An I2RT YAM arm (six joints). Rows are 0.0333 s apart.
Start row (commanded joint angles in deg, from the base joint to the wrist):
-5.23 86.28 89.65 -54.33 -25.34 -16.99
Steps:
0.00 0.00 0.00 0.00 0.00 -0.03
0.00 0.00 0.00 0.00 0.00 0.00
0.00 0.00 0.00 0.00 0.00 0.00
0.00 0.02 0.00 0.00 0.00 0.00
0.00 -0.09 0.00 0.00 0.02 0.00
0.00 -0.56 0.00 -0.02 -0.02 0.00
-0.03 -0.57 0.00 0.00 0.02 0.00
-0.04 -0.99 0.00 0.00 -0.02 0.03
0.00 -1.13 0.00 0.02 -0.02 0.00
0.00 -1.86 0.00 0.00 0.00 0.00
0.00 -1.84 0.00 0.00 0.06 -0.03
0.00 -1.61 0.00 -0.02 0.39 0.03
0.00 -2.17 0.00 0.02 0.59 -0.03
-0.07 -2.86 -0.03 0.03 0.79 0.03
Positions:
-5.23 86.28 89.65 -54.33 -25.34 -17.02
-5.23 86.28 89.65 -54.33 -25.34 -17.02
-5.23 86.28 89.65 -54.33 -25.34 -17.02
-5.23 86.30 89.65 -54.33 -25.34 -17.02
-5.23 86.21 89.65 -54.33 -25.32 -17.02
-5.23 85.65 89.65 -54.35 -25.34 -17.02
-5.26 85.08 89.65 -54.35 -25.32 -17.02
-5.30 84.09 89.65 -54.35 -25.34 -16.99
-5.30 82.96 89.65 -54.33 -25.36 -16.99
-5.30 81.10 89.65 -54.33 -25.36 -16.99
-5.30 79.26 89.65 -54.33 -25.30 -17.02
-5.30 77.65 89.65 -54.35 -24.91 -16.99
-5.30 75.48 89.65 -54.33 -24.32 -17.02
-5.37 72.62 89.62 -54.30 -23.53 -16.99

